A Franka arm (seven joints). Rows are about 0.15 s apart.
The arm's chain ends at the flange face. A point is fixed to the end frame.
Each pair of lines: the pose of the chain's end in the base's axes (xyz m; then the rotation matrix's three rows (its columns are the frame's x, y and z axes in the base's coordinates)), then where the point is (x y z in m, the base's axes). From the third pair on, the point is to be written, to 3 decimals.
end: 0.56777, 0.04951, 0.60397; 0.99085, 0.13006, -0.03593; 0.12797, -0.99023, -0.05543; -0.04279, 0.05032, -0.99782
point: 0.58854 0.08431 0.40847
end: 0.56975, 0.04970, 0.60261; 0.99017, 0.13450, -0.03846; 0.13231, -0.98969, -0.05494; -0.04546, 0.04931, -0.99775
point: 0.58983 0.08472 0.40707
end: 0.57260, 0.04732, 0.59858; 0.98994, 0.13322, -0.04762; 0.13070, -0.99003, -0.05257; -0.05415, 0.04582, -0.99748
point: 0.591 0.083 0.403
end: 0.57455, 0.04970, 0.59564; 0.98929, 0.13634, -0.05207; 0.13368, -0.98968, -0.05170; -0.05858, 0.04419, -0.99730
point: 0.592 0.085 0.400
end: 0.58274, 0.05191, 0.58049; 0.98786, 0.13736, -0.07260; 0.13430, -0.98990, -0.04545; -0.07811, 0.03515, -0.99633
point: 0.596 0.089 0.385
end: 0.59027, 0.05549, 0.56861; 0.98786, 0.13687, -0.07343; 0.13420, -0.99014, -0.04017; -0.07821, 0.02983, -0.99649
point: 0.603 0.093 0.373
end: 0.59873, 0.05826, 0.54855; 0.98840, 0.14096, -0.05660; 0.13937, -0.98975, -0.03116; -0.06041, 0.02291, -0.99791
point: 0.615 0.098 0.354
